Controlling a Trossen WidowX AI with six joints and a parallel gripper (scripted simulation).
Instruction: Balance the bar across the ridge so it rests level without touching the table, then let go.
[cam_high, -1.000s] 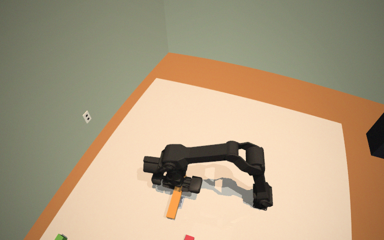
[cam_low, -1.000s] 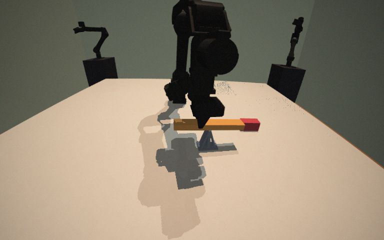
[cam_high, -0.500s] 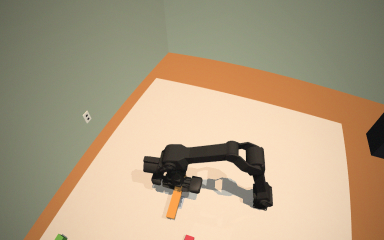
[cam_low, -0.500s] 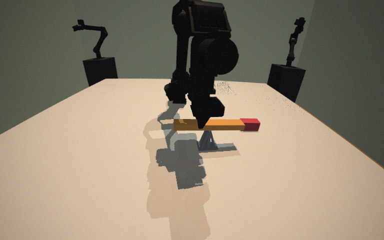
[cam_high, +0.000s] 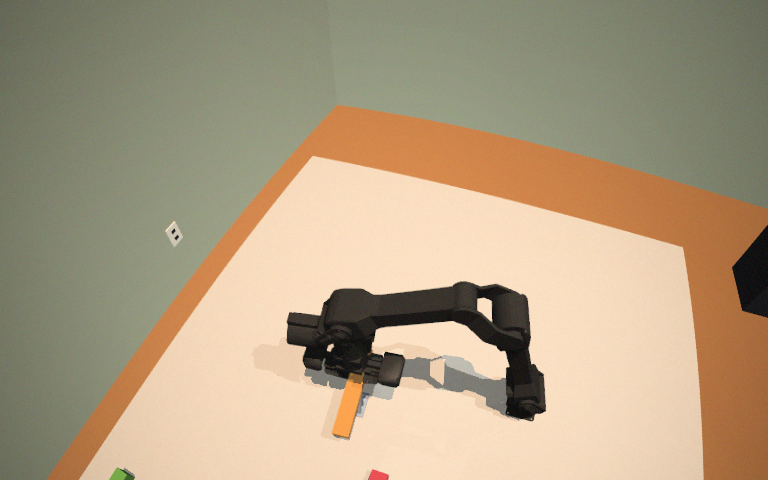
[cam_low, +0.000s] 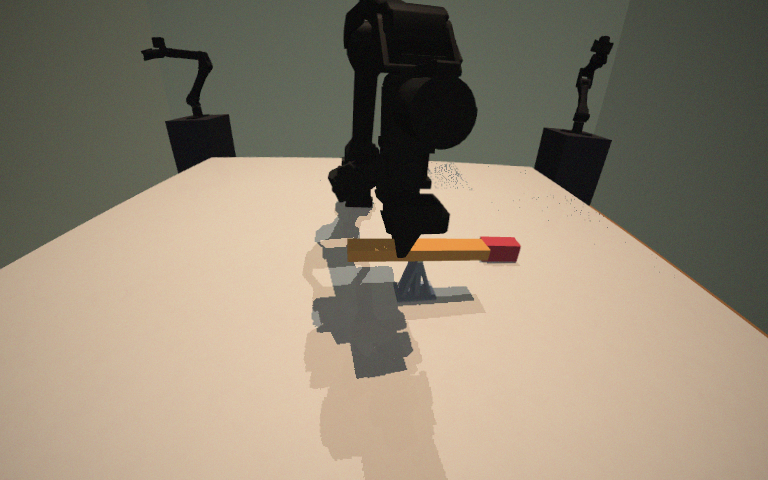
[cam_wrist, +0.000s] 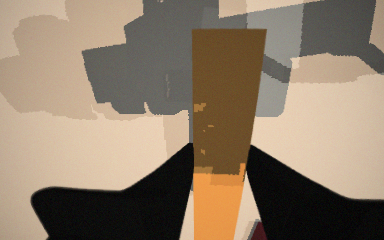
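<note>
Right now my gripper tip is 30 mm to the right of the orange bar. Round my gripper tip: red block 190 mm to the left, 110 mm behind, 60 mm below; green block 420 mm to the left, 390 mm ahead, 60 mm below.
</note>
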